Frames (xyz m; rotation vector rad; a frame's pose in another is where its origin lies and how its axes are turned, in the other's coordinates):
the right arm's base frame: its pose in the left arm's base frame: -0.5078 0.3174 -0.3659 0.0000 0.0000 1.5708
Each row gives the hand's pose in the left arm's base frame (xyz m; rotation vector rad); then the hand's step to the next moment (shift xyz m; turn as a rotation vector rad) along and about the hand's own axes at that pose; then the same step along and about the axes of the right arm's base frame.
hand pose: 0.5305 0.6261 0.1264 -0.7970 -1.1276 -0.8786
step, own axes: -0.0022 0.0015 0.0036 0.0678 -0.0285 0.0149
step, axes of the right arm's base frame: 0.0042 0.0005 -0.0014 -0.0115 0.0189 0.0717
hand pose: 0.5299 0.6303 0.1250 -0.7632 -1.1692 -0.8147
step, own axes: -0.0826 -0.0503 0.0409 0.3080 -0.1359 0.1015
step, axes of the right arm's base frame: 0.0218 0.0781 -0.0667 -0.0266 0.1073 0.3338
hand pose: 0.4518 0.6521 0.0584 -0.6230 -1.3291 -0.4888
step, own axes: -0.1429 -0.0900 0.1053 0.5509 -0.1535 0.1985
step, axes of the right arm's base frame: 0.0002 0.1622 -0.1153 0.0303 0.1459 0.5867
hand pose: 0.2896 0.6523 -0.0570 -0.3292 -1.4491 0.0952
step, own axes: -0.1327 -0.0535 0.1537 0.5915 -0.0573 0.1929
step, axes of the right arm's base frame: -0.0605 0.1750 -0.0990 0.1315 0.1224 0.5984
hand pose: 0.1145 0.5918 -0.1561 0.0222 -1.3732 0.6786
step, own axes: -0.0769 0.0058 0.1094 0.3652 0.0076 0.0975
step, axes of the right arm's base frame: -0.0717 0.1030 -0.0466 0.1246 0.0759 0.3488
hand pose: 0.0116 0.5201 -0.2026 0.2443 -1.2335 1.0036
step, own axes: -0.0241 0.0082 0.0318 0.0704 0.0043 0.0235
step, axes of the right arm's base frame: -0.0280 0.0270 -0.0120 0.0226 0.0199 0.0680
